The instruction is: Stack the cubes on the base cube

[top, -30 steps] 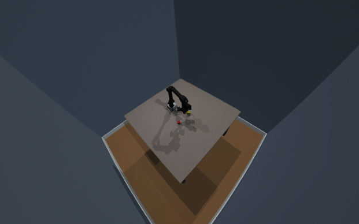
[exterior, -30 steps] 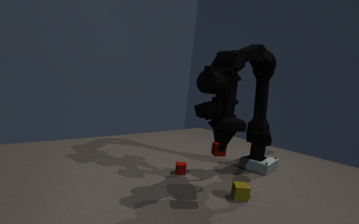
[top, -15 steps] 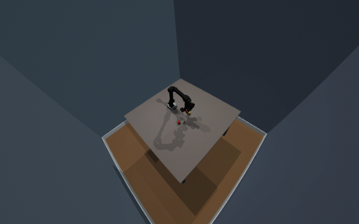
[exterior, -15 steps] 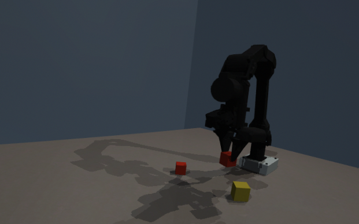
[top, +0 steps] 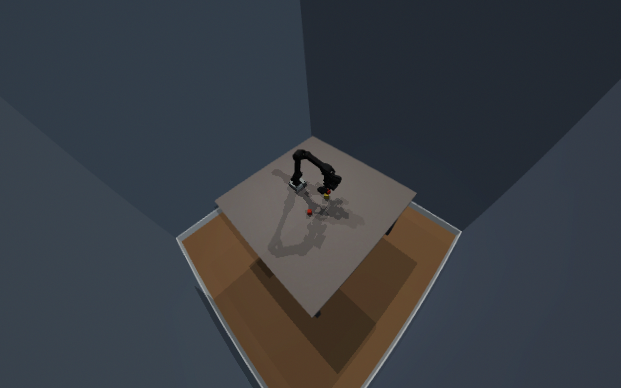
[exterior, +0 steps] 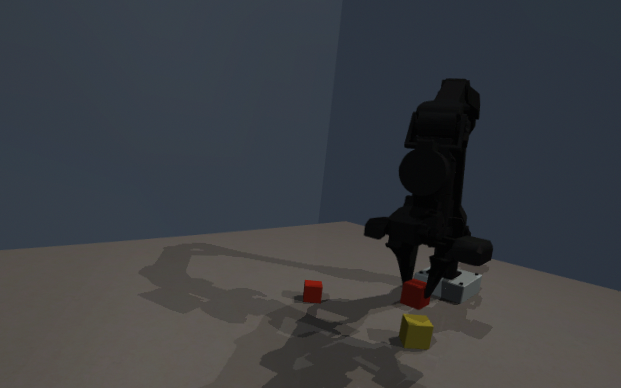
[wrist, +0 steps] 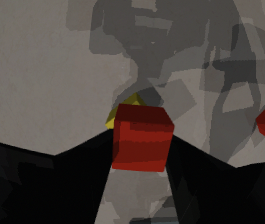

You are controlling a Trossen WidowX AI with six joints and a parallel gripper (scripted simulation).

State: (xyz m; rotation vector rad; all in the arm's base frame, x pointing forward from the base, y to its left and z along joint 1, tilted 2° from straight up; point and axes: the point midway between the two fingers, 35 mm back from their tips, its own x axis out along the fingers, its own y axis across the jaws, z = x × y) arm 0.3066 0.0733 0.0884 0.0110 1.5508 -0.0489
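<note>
Right now the yellow base cube is 70 mm below my gripper tip and 20 mm behind it. Round my gripper tip: red cube right at my gripper tip.
</note>
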